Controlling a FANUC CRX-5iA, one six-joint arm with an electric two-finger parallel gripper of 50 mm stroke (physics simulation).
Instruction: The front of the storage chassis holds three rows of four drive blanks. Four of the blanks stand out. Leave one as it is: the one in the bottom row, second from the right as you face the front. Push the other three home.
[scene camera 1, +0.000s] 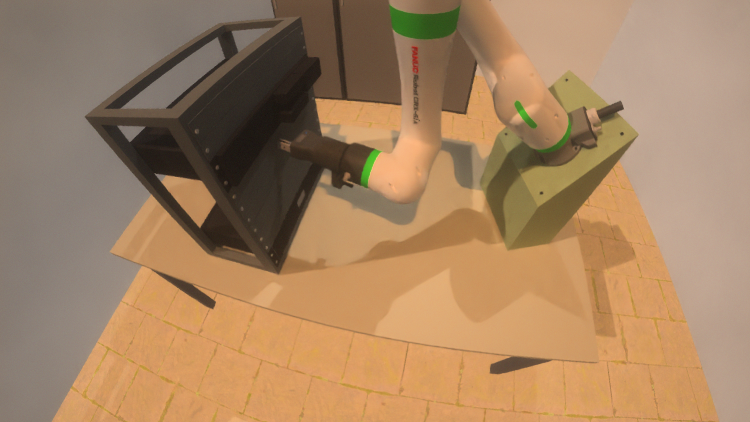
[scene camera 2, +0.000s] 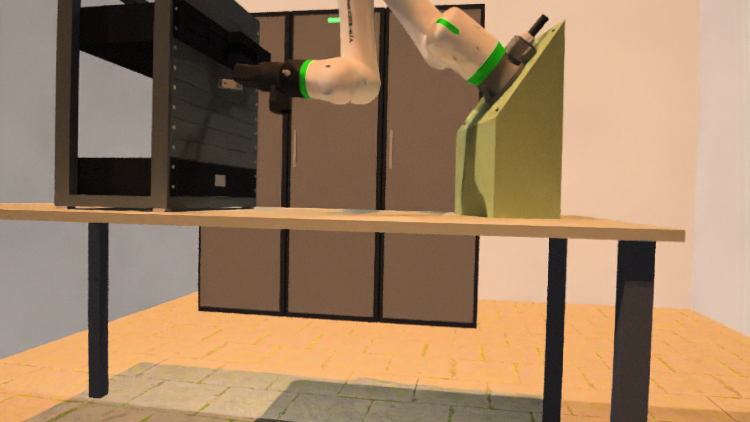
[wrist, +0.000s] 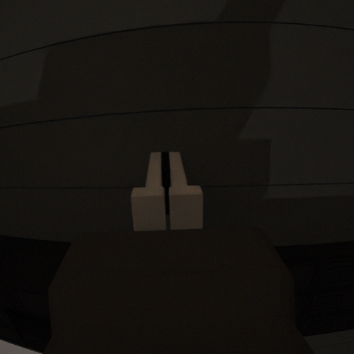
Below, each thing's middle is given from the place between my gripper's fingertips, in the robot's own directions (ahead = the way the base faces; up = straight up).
Scene:
My gripper is now 12 cm short of the rack (scene camera 2: 204, 139), 4 cm above it and 2 cm to the right of it.

